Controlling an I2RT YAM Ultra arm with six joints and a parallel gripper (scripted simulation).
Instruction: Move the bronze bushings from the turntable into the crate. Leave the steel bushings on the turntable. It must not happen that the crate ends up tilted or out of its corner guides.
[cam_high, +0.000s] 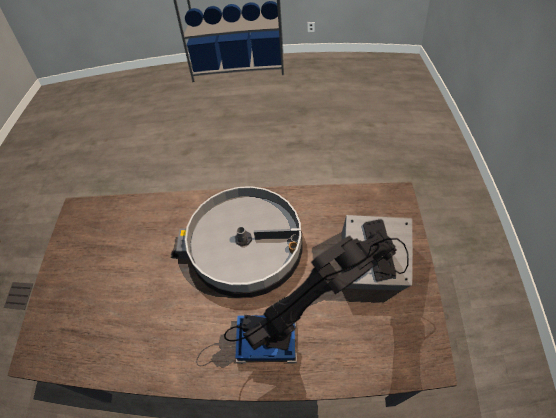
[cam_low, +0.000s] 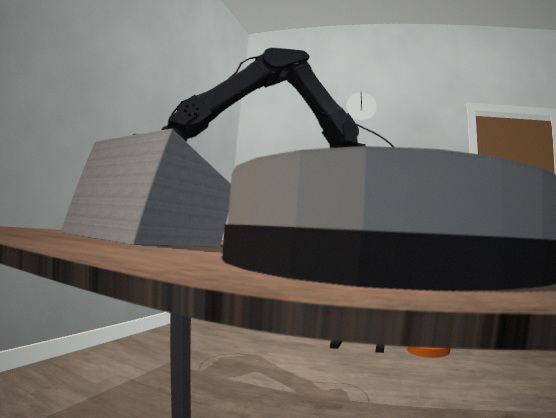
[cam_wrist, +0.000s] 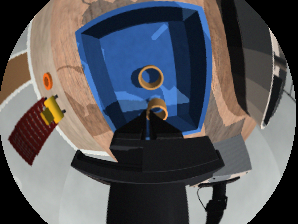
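Now: hand 50 mm short of the blue crate, 20 mm to the left of it and 20 mm above it. Also, from my hand: grey turntable: 400 mm to the right, 80 mm ahead, 10 mm above.
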